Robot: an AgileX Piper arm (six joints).
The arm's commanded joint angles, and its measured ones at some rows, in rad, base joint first. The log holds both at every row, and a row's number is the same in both.
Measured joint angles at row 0:
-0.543, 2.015, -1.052, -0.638, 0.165, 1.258
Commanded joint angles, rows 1 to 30:
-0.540, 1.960, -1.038, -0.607, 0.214, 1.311
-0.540, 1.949, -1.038, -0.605, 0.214, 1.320
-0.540, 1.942, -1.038, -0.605, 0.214, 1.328
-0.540, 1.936, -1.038, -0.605, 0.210, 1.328
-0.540, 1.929, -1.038, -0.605, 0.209, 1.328
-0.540, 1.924, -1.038, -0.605, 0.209, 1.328
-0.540, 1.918, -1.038, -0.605, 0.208, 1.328
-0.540, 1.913, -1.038, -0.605, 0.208, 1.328
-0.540, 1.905, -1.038, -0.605, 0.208, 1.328
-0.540, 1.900, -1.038, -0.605, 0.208, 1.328
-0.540, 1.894, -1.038, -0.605, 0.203, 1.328
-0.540, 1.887, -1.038, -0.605, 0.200, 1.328
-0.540, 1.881, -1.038, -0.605, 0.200, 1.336
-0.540, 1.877, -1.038, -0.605, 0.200, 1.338
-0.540, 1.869, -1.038, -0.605, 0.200, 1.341
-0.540, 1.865, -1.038, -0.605, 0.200, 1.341
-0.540, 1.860, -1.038, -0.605, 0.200, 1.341
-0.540, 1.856, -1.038, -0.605, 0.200, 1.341
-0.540, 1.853, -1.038, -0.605, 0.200, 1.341
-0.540, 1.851, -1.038, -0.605, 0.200, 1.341
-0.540, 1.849, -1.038, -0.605, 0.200, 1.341
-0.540, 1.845, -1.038, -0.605, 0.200, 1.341
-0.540, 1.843, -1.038, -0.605, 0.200, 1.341
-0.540, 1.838, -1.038, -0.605, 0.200, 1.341
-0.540, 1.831, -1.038, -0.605, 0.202, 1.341
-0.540, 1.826, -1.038, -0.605, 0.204, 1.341
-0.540, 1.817, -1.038, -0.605, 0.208, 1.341
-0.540, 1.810, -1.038, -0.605, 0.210, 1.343
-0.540, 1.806, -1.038, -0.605, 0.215, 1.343
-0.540, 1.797, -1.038, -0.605, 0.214, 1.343
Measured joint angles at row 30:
-0.543, 1.883, -1.016, -0.573, 0.286, 1.342
